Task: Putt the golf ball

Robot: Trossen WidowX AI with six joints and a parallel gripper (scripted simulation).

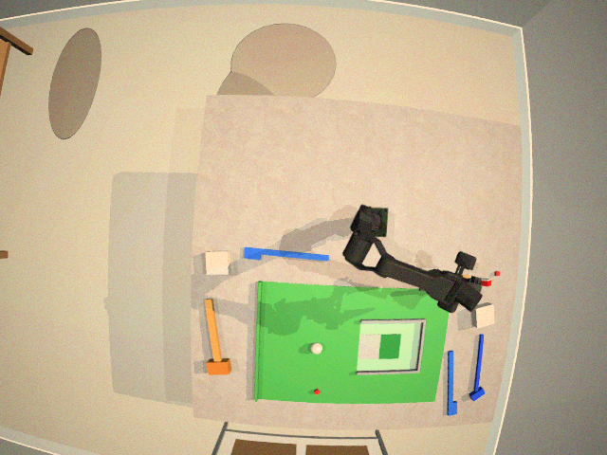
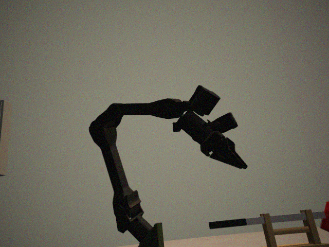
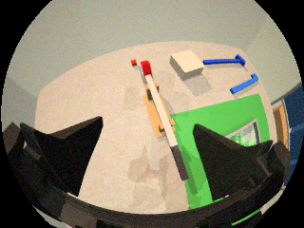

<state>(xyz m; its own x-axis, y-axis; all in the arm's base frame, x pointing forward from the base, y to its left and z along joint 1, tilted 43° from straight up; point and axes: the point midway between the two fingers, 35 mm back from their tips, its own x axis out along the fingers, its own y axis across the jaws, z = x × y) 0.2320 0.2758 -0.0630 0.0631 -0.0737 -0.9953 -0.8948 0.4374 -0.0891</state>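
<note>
Right now the wooden stand is 3 cm ahead of my gripper tip, 6 cm to the left of it and 15 cm below it. Also, from my gripper tip: white golf ball (23 cm ahead, 49 cm to the right, 16 cm below); green mat (25 cm ahead, 35 cm to the right, 18 cm below).
</note>
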